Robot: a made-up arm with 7 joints. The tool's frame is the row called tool. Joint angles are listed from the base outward.
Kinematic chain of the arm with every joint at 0, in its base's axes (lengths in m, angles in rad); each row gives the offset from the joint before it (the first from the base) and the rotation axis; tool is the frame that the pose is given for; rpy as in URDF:
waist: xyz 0 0 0 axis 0.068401 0.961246 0.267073
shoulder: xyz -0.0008 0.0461 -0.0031 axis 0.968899 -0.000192 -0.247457
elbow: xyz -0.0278 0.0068 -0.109 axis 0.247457 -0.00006 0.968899
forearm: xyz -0.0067 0 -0.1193 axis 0.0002 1 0.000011
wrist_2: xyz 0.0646 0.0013 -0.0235 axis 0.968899 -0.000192 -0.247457
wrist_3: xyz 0.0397 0 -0.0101 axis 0.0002 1 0.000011
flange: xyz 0.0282 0 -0.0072 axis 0.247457 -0.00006 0.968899
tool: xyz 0 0 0 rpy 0 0.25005 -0.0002
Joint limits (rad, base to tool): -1.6..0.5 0..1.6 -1.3..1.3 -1.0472..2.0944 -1.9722..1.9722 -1.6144..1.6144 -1.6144..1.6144
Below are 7 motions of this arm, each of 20 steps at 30 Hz.
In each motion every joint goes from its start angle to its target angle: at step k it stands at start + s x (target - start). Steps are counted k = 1, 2, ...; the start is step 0. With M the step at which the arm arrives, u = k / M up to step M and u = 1 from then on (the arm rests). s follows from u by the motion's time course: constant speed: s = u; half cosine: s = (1 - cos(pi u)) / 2; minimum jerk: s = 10 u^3 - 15 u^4 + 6 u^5.
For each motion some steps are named. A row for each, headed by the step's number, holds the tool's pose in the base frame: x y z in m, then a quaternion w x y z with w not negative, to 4 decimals.
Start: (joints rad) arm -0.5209 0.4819 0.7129 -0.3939 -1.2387 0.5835 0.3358
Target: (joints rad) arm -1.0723 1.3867 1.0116 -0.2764 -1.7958 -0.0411 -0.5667
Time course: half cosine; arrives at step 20
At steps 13, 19, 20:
13: 0.1200 0.2514 0.0977 0.6689 -0.0781 -0.6649 -0.3231
19: 0.0594 0.2511 0.1474 0.4774 0.0759 -0.7694 -0.4176
20: 0.0578 0.2510 0.1482 0.4725 0.0796 -0.7711 -0.4193

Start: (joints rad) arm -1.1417 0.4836 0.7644 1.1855 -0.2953 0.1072 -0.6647
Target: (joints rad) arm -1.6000 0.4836 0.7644 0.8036 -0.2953 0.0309 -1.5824
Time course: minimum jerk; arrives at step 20
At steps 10, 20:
10: 0.3514 0.1776 -0.0419 0.8849 -0.1892 -0.2610 -0.3362
20: 0.3484 0.1631 0.0568 0.7200 0.0118 -0.4414 -0.5353

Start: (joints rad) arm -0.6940 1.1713 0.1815 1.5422 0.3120 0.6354 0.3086
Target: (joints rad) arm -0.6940 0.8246 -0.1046 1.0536 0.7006 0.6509 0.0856
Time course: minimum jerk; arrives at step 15
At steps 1, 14, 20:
1: 0.1271 0.3706 -0.1134 0.4662 0.3618 0.5874 0.5538
14: 0.2173 0.2825 -0.1808 0.5537 0.6128 0.4902 0.2787
20: 0.2175 0.2822 -0.1810 0.5538 0.6133 0.4898 0.2780

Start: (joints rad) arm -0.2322 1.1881 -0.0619 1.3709 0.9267 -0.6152 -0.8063
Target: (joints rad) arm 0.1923 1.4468 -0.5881 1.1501 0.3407 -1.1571 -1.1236
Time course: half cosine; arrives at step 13
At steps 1, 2, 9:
1: 0.0707 0.3716 -0.1495 0.4130 0.4377 0.7046 -0.3761
2: 0.0679 0.3723 -0.1477 0.4063 0.4332 0.7039 -0.3895
9: 0.0201 0.3747 -0.1176 0.2754 0.3021 0.6679 -0.6219

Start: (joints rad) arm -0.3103 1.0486 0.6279 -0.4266 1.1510 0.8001 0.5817
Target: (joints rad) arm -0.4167 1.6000 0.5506 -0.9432 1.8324 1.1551 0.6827
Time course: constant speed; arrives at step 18
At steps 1, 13, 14, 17, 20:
1: 0.1277 0.2515 0.0085 0.2096 0.5988 -0.2712 0.7238
13: 0.0924 0.1924 0.0764 0.1232 -0.4029 0.5335 -0.7334
14: 0.0886 0.1874 0.0794 0.1459 -0.3768 0.5526 -0.7289
17: 0.0770 0.1731 0.0861 0.2073 -0.2917 0.6062 -0.7102
20: 0.0730 0.1686 0.0877 0.2252 -0.2614 0.6227 -0.7022

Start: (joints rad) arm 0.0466 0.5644 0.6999 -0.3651 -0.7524 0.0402 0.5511
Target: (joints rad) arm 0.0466 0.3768 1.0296 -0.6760 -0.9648 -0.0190 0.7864
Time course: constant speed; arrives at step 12
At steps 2, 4, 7, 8, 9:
2: 0.0735 0.2355 -0.1287 0.8665 -0.0782 -0.2072 0.4474
4: 0.0665 0.2325 -0.1244 0.8455 -0.1044 -0.2379 0.4664
7: 0.0551 0.2272 -0.1185 0.8115 -0.1414 -0.2815 0.4922
8: 0.0511 0.2253 -0.1167 0.7996 -0.1531 -0.2954 0.5000
9: 0.0471 0.2232 -0.1150 0.7875 -0.1644 -0.3089 0.5074

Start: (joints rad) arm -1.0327 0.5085 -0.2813 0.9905 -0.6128 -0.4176 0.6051
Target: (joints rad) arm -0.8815 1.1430 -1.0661 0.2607 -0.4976 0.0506 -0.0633
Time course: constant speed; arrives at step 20
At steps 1, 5, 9, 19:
1: 0.3247 0.1347 -0.1446 0.9547 0.0142 -0.1015 0.2795
5: 0.3166 0.1492 -0.1361 0.9750 0.1225 -0.0946 0.1597
9: 0.3042 0.1614 -0.1326 0.9713 0.2278 -0.0563 0.0386
19: 0.2522 0.1926 -0.1396 0.8598 0.4230 0.1548 -0.2404

